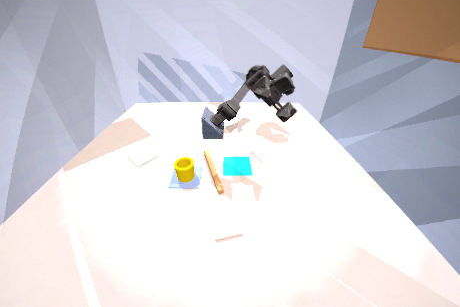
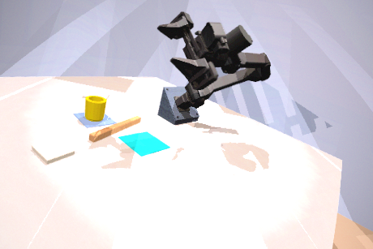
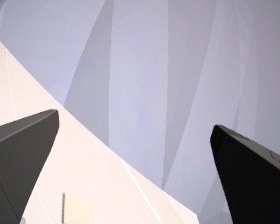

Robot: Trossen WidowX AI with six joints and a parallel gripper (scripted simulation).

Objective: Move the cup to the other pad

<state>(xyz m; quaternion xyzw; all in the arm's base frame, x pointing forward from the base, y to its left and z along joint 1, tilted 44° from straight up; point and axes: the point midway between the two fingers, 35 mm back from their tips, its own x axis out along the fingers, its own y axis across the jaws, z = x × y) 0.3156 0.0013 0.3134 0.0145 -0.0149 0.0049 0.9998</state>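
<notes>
My gripper tip is now 300 mm to the left of the yellow cup, 260 mm above it and 20 mm past it. From my gripper tip the other things lie so: wooden bar (300 mm below, 200 mm to the right, 50 mm behind); cyan pad (310 mm below, 100 mm to the right, 90 mm behind); flat white block (290 mm below, 170 mm ahead, 140 mm to the right).
</notes>
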